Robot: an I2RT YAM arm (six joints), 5 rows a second.
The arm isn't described. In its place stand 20 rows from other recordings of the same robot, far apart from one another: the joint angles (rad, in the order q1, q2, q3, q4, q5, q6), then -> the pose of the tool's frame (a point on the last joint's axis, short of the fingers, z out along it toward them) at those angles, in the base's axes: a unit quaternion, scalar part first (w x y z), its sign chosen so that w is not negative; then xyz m.
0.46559 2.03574 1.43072 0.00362 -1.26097 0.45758 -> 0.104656 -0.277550 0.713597 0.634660 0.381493 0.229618 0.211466
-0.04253 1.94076 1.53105 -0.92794 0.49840 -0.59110 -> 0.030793 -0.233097 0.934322 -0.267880 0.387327 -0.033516 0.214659
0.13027 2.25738 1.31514 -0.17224 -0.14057 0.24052 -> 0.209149 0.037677 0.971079 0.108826 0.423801 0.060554 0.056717
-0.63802 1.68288 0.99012 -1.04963 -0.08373 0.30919 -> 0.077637 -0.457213 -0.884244 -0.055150 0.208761 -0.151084 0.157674
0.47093 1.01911 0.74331 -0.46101 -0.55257 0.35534 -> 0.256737 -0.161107 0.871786 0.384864 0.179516 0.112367 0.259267
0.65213 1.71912 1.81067 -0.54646 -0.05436 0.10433 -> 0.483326 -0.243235 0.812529 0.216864 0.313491 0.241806 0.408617
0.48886 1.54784 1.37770 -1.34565 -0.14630 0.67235 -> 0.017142 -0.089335 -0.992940 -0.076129 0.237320 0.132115 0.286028
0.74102 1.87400 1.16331 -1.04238 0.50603 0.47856 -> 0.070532 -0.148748 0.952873 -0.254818 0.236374 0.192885 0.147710
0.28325 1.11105 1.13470 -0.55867 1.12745 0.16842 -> 0.511782 0.221942 0.748396 -0.358781 0.223260 0.031493 0.370351
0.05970 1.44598 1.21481 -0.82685 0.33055 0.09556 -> 0.261722 0.058821 0.953229 -0.139268 0.292356 0.005900 0.283894
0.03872 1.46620 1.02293 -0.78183 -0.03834 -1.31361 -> 0.149426 -0.618939 0.766152 -0.087164 0.276361 0.012072 0.222090
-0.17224 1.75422 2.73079 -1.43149 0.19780 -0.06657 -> 0.513121 0.096786 0.840264 -0.145928 0.248485 -0.050328 0.561814
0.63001 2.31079 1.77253 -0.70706 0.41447 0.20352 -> 0.227172 -0.171786 0.950856 -0.121474 0.390809 0.267208 0.133387
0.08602 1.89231 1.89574 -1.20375 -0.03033 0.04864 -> 0.182739 -0.021160 0.982556 0.027261 0.386366 0.034401 0.322665
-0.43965 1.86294 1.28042 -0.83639 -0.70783 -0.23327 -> 0.181268 0.070190 0.933053 0.302701 0.325594 -0.127565 0.181754
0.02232 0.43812 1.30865 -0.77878 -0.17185 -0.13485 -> 0.738152 -0.115918 0.664400 0.016352 0.001416 0.006121 0.461502
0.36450 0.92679 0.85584 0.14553 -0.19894 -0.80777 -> 0.726363 -0.435058 0.523644 -0.094429 0.201846 0.084545 0.375216
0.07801 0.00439 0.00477 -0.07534 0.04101 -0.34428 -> 0.671958 -0.139977 0.719597 -0.105159 0.110018 0.007136 0.166548
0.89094 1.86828 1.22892 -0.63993 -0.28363 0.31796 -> 0.038831 -0.296475 0.933742 0.196775 0.219131 0.286907 0.164254
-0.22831 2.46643 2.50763 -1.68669 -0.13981 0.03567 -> 0.030362 -0.133779 -0.987848 -0.073058 0.449427 -0.099336 0.239600
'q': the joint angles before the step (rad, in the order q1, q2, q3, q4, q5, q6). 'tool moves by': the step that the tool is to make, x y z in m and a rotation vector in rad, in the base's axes. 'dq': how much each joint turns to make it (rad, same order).
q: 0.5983, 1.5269, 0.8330, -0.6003, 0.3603, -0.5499
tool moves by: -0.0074, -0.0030, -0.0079, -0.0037, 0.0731, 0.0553
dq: -0.0001, 0.0001, -0.0268, -0.0203, -0.0508, -0.0466
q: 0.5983, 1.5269, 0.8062, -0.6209, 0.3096, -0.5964
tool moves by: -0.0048, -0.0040, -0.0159, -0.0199, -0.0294, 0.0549
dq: 0.0001, 0.0002, -0.0773, 0.1108, 0.0187, -0.0644
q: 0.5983, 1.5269, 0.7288, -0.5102, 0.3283, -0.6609
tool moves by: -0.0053, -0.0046, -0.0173, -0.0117, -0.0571, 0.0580
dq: -0.0002, 0.0000, -0.0944, 0.1590, 0.0231, -0.0719
